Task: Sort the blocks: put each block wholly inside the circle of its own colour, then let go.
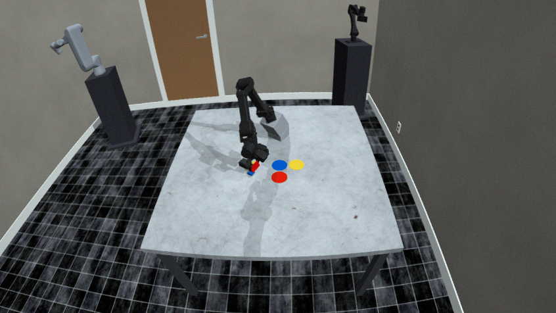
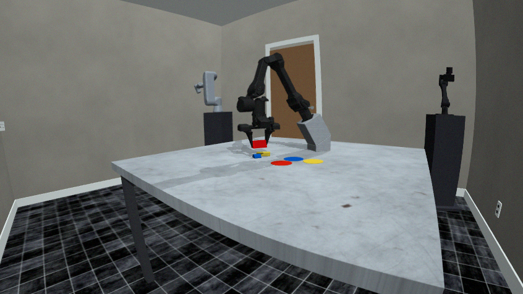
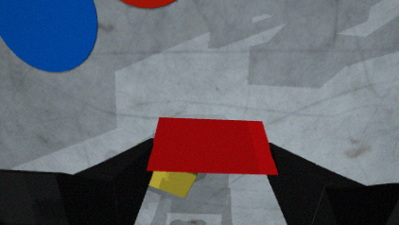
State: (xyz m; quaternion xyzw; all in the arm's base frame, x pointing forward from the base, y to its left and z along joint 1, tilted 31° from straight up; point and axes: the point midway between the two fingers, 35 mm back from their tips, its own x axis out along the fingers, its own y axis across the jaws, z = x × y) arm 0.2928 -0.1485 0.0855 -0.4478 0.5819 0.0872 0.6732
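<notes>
My hand is 60 mm short of the red circle, 130 mm to the right of it and 90 mm above it. Also, from my hand: small blue block (20 mm behind, 20 mm to the right, 90 mm below); then yellow block (80 mm behind, 10 mm to the right, 90 mm below); then red block (30 mm below).
</notes>
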